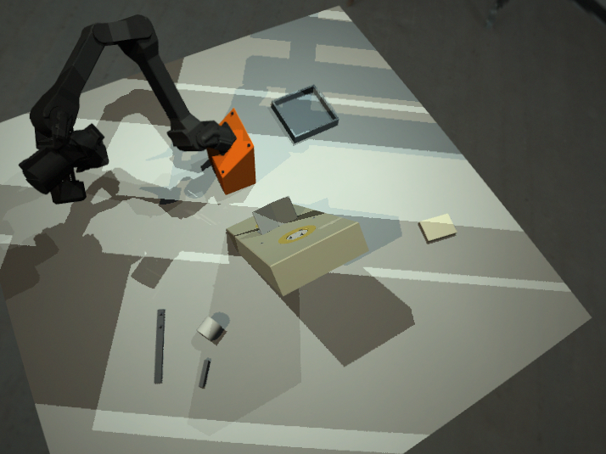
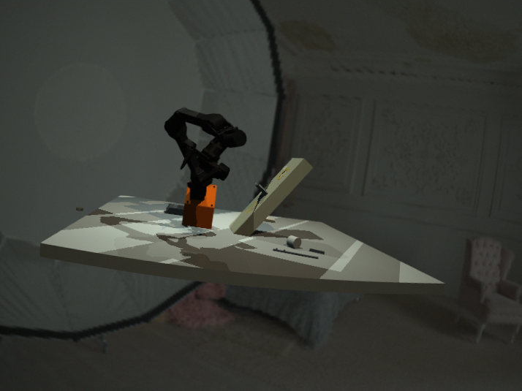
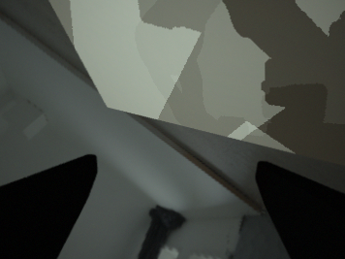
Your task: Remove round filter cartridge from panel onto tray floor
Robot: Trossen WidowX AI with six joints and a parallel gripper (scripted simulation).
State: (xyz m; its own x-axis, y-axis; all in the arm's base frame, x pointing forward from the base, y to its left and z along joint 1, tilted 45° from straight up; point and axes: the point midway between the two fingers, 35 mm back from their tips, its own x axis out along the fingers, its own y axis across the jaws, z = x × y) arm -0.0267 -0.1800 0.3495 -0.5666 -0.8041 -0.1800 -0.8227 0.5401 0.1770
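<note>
The round filter cartridge is 440 mm ahead of my gripper tip, 380 mm to the left of it and 40 mm above it. The rest, counted from my gripper tip: beige card (500 mm ahead, 800 mm to the left, 230 mm below); then grey square tray (670 mm to the left, 220 mm below).
</note>
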